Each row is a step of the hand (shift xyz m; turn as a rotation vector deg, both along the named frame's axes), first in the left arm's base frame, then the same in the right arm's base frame.
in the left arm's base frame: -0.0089 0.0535 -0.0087 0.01 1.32 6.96
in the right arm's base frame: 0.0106 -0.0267 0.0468 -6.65 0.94 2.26
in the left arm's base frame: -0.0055 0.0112 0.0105 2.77 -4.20 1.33
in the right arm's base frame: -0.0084 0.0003 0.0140 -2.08 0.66 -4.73
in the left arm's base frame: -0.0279 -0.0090 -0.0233 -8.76 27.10 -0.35
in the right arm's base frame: 0.0307 0.0210 0.0044 2.80 -9.26 26.79
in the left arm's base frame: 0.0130 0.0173 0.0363 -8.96 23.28 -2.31
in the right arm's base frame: -0.0386 -0.0112 0.0129 4.75 -7.35 23.47
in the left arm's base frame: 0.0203 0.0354 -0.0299 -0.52 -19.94 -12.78
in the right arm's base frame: 0.0221 -0.0438 0.0121 12.47 8.95 -18.04
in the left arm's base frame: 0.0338 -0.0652 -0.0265 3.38 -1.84 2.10
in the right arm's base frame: 0.0155 0.0057 -0.0763 -3.01 -1.00 -3.03
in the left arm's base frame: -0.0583 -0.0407 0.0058 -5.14 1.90 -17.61
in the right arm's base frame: 0.0123 0.0703 0.0008 18.33 -1.52 1.39
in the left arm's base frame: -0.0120 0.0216 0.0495 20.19 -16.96 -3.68
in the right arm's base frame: -0.0437 0.0088 0.0327 -2.47 -6.50 -25.70
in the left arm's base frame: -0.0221 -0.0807 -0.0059 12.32 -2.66 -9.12
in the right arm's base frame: 0.0128 0.0630 -0.0539 4.99 -10.19 -10.64
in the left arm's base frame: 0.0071 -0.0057 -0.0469 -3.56 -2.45 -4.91
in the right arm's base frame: 0.0426 -0.0137 -0.0167 5.77 2.96 -0.83
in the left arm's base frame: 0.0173 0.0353 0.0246 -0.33 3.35 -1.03
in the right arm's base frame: -0.0289 -0.0280 0.0231 1.06 -1.97 2.72
